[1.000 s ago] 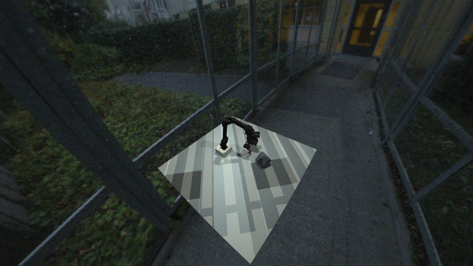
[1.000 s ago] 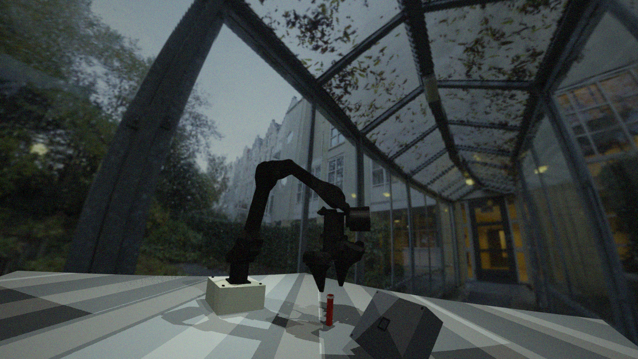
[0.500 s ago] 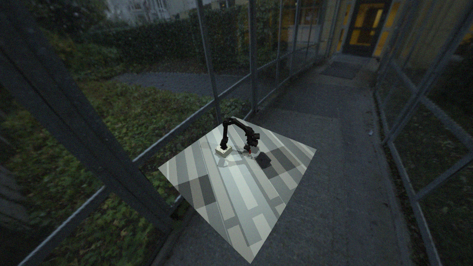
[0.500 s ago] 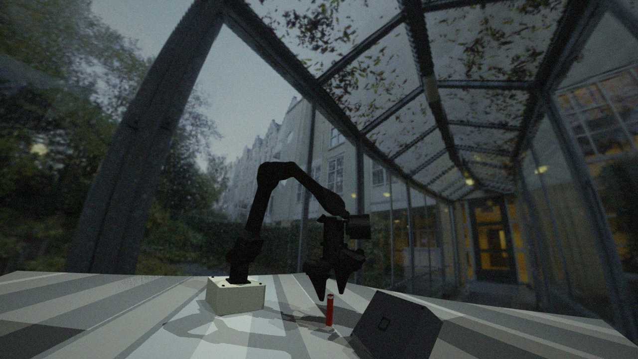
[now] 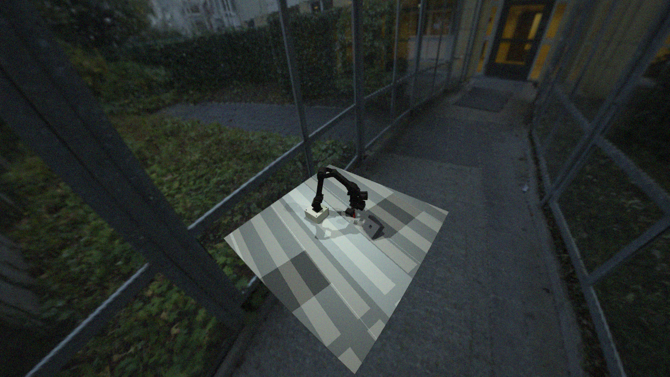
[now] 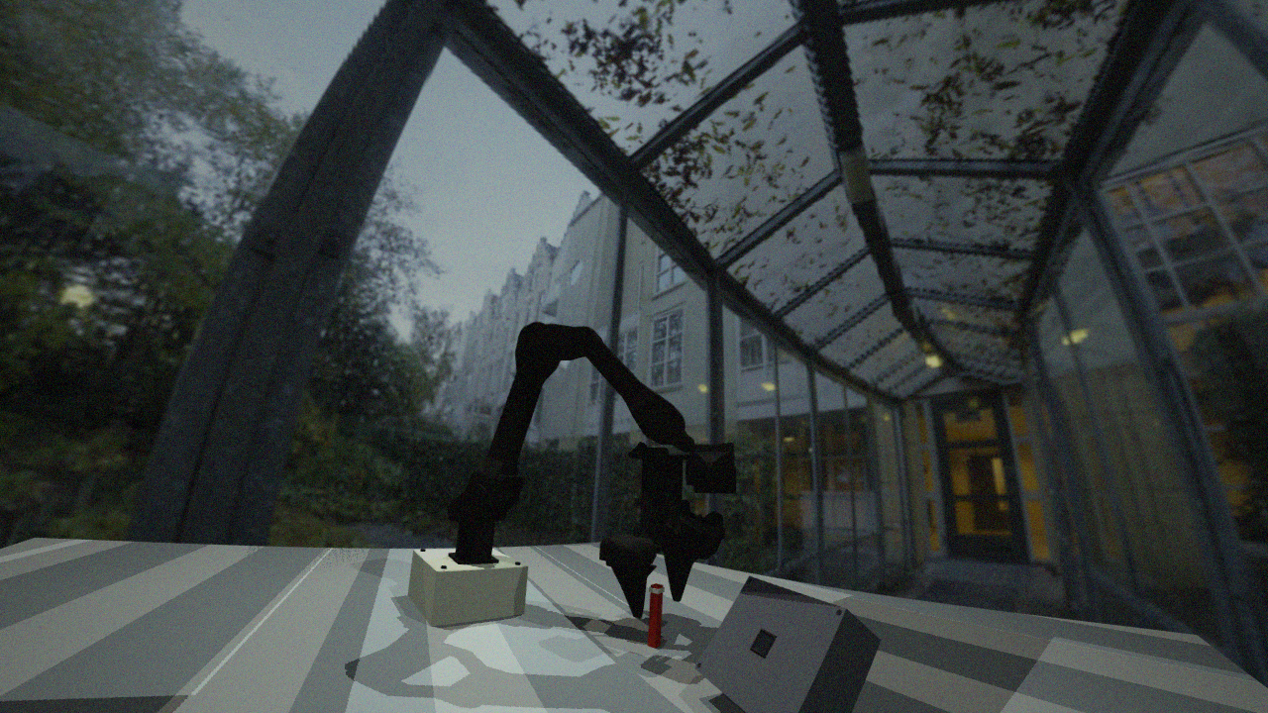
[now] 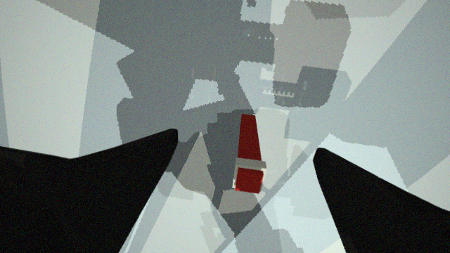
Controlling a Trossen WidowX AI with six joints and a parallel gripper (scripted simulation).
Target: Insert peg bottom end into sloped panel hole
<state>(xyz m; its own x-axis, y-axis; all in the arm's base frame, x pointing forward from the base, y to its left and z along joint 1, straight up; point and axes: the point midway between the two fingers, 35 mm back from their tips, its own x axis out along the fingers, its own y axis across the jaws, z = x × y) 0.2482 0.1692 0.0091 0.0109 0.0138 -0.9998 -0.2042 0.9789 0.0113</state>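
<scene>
My gripper tip is 1 cm below the red square peg. Also, from my gripper tip: grey sloped panel 20 cm ahead, 3 cm to the right, 1 cm above.
</scene>
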